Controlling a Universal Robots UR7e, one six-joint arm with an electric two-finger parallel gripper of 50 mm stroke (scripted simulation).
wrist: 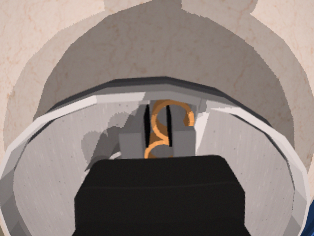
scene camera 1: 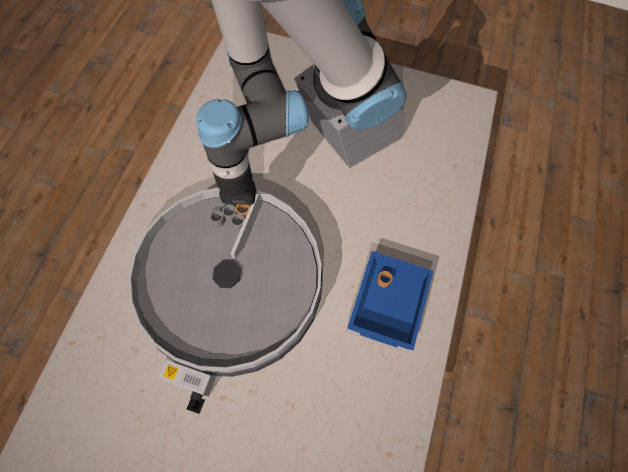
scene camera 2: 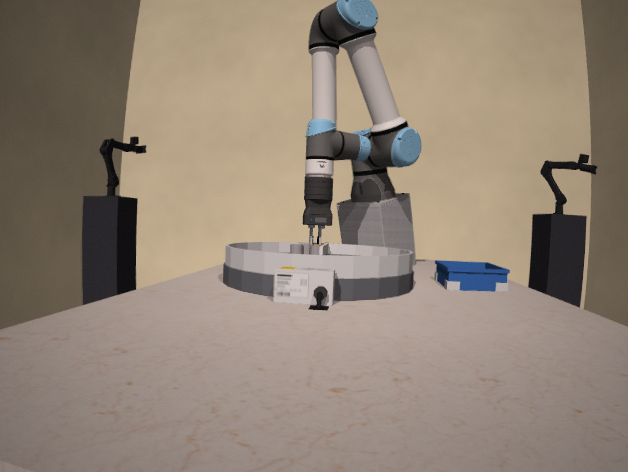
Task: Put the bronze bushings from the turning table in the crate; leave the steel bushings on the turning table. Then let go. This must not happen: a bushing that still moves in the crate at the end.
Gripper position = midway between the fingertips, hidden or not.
Observation:
I see my gripper (scene camera 2: 314,249) and a grey turning table (wrist: 48,175).
My gripper also shows in the wrist view (wrist: 158,116) and in scene camera 1 (scene camera 1: 243,199).

